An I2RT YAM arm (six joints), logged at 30 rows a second.
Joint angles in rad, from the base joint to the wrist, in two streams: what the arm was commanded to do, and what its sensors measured. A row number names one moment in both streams.
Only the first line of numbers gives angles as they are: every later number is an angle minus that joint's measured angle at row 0.
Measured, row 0:
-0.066 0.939 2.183 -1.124 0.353 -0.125
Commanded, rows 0 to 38:
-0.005 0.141 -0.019 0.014 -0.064 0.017
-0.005 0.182 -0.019 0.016 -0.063 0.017
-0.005 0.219 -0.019 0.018 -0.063 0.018
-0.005 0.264 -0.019 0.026 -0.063 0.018
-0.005 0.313 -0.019 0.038 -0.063 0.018
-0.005 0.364 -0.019 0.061 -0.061 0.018
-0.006 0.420 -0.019 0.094 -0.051 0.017
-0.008 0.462 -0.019 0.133 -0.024 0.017
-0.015 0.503 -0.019 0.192 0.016 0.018
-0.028 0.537 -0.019 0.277 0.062 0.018
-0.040 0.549 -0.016 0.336 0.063 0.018
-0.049 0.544 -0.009 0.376 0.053 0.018
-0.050 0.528 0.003 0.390 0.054 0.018
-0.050 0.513 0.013 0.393 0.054 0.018
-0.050 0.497 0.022 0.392 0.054 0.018
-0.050 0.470 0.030 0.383 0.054 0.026
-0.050 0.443 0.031 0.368 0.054 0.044
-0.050 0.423 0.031 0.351 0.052 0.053
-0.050 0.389 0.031 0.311 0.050 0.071
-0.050 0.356 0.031 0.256 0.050 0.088
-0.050 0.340 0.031 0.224 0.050 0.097
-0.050 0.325 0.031 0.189 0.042 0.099
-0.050 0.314 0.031 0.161 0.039 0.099
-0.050 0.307 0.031 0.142 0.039 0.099
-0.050 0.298 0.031 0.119 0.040 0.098
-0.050 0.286 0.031 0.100 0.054 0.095
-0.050 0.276 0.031 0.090 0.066 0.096
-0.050 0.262 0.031 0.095 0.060 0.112
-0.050 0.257 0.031 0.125 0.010 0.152
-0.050 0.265 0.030 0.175 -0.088 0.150
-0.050 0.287 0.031 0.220 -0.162 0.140
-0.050 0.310 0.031 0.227 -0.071 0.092
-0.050 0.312 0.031 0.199 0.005 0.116
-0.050 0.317 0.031 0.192 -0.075 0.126
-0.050 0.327 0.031 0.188 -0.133 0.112
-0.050 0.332 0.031 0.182 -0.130 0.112
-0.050 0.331 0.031 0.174 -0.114 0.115
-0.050 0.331 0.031 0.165 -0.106 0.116
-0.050 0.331 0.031 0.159 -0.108 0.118
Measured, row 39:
-0.051 0.335 0.027 0.166 -0.085 0.113
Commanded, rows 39 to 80:
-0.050 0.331 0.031 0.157 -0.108 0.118
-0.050 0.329 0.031 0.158 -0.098 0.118
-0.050 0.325 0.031 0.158 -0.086 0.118
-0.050 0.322 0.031 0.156 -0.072 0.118
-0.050 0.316 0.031 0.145 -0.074 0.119
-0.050 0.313 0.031 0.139 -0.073 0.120
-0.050 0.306 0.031 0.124 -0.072 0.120
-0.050 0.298 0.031 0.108 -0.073 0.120
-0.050 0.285 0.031 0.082 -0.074 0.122
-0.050 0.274 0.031 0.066 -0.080 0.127
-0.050 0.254 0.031 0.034 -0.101 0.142
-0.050 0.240 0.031 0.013 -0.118 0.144
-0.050 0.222 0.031 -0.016 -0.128 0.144
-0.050 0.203 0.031 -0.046 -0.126 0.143
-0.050 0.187 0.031 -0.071 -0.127 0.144
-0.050 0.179 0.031 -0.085 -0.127 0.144
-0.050 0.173 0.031 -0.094 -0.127 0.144
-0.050 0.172 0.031 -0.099 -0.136 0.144
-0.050 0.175 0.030 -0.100 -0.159 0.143
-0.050 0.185 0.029 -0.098 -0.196 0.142
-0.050 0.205 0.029 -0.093 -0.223 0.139
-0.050 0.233 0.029 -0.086 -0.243 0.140
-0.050 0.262 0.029 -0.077 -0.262 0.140
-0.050 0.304 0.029 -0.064 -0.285 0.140
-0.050 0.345 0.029 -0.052 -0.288 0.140
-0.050 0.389 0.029 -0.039 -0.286 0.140
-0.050 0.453 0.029 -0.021 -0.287 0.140
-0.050 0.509 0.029 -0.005 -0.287 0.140
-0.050 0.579 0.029 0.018 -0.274 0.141
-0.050 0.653 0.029 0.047 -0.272 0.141
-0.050 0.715 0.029 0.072 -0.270 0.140
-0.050 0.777 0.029 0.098 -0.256 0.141
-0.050 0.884 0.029 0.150 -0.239 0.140
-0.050 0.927 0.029 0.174 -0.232 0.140
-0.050 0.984 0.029 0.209 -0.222 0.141
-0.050 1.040 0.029 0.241 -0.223 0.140
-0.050 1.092 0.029 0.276 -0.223 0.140
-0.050 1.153 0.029 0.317 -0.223 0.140
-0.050 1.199 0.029 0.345 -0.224 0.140
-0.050 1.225 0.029 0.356 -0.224 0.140
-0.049 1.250 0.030 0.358 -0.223 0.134
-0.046 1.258 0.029 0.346 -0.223 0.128
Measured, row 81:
-0.051 1.208 0.029 0.344 -0.236 0.133
